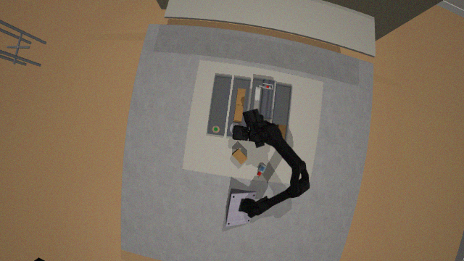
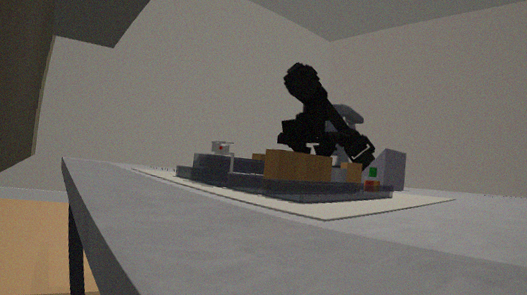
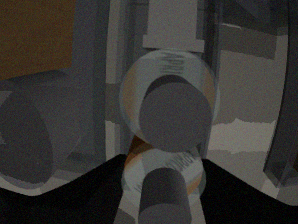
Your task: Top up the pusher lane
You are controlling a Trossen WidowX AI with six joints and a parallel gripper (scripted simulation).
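Right now the wide grey jar is 1 cm ahead of my gripper tip and 8 cm to the left of it. From my gripper tip the other things lie so: sprung lane 15 cm ahead, 1 cm to the right, 1 cm below; red mark 23 cm ahead, 1 cm to the right, 4 cm above.
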